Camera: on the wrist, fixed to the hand. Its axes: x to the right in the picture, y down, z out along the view.
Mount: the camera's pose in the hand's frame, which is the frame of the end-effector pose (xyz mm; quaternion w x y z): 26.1 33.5 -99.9 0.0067 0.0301 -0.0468 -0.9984
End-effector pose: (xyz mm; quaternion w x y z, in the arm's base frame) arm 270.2 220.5 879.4 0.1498 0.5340 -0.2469 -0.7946
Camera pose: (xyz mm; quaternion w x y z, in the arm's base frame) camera 351.5 156.3 846.9 0.8200 -0.2174 -0.5006 0.1725
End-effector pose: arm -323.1 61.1 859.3 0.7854 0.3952 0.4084 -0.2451
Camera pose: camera -329.9 160.5 816.2 0.2322 0.3930 -0.3532 0.8166
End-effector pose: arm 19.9 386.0 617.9 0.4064 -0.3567 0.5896 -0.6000
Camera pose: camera -79.3 404.9 578.1 0.5580 0.6069 0.3893 0.4108
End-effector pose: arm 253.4 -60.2 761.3 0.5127 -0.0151 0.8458 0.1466
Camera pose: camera 148.9 -51.2 789.4 0.1898 -0.8223 -0.0290 -0.5357
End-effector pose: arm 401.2 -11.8 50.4 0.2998 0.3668 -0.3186 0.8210
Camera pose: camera 321.4 48.5 8.2 0.7958 0.3680 0.3748 -0.3014
